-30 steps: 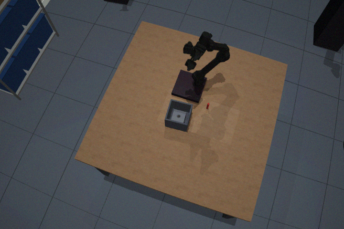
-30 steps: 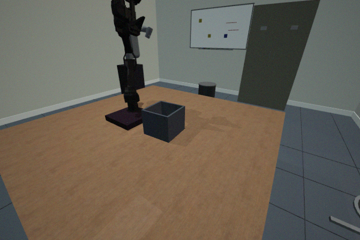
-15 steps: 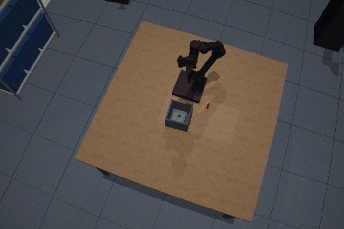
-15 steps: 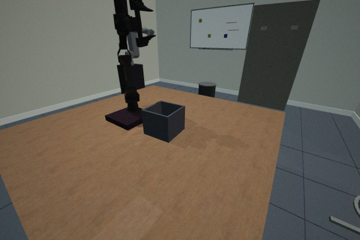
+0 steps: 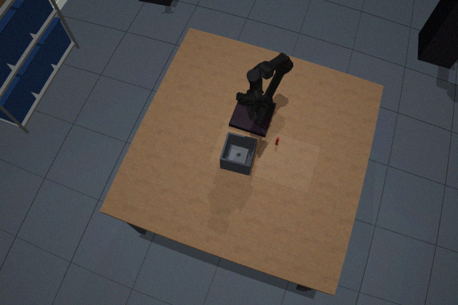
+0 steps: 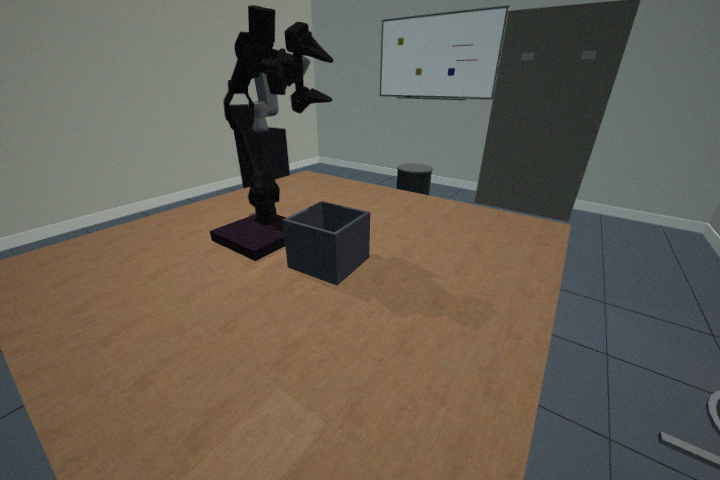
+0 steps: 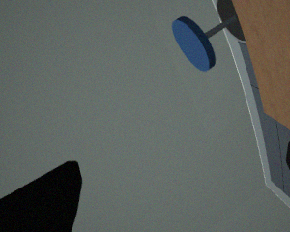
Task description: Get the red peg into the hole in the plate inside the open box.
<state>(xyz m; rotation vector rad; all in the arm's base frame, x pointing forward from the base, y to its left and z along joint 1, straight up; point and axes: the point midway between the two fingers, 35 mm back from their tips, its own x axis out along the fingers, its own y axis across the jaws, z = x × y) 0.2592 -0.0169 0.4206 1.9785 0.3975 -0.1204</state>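
Now: gripper tip 12 cm past the red peg, 12 cm to the right of it and 40 cm above it. Also, from my gripper tip: plate: 2 cm ahead, 6 cm to the right, 40 cm below.
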